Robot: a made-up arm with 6 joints.
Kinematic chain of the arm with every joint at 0, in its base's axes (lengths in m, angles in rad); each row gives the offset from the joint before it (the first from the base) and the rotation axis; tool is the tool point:
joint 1: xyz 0 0 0.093 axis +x
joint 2: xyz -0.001 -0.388 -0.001 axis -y
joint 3: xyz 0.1 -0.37 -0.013 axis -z
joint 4: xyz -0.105 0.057 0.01 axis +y
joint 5: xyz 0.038 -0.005 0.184 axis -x
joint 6: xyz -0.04 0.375 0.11 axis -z
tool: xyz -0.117 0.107 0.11
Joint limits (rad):
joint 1: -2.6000..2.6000
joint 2: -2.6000..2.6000
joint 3: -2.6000..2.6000
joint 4: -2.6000..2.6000
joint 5: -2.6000..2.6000
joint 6: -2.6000..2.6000
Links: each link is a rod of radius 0.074 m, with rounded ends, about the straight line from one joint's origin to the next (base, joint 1, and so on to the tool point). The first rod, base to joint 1, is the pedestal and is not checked.
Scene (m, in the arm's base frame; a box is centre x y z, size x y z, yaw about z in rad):
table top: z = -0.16
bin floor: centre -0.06 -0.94 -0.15 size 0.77 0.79 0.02 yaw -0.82
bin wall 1: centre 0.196 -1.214 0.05 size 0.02 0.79 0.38 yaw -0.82
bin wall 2: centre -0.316 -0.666 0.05 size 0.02 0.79 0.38 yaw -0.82
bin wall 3: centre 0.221 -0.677 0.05 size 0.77 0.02 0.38 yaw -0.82
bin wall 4: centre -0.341 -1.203 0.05 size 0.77 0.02 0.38 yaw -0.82
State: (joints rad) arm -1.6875 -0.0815 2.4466 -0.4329 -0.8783 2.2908
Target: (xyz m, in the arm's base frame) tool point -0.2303 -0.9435 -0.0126
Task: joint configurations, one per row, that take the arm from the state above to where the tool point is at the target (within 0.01 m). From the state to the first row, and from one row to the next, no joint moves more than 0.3 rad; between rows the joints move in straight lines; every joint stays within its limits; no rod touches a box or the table.
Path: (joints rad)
1: -1.6622 -0.2980 2.4850 -0.6748 -0.8083 2.2659
2: -1.6369 -0.5144 2.5233 -0.9168 -0.7383 2.2409
3: -1.6116 -0.7309 2.5617 -1.1587 -0.6683 2.2160
4: -1.5862 -0.9473 2.6000 -1.4007 -0.5984 2.1911
5: -1.3703 -1.2348 2.5891 -1.5379 -0.6910 2.1023
6: -1.1543 -1.5224 2.5782 -1.6750 -0.7835 2.0135
7: -0.9384 -1.8099 2.5673 -1.8122 -0.8761 1.9247

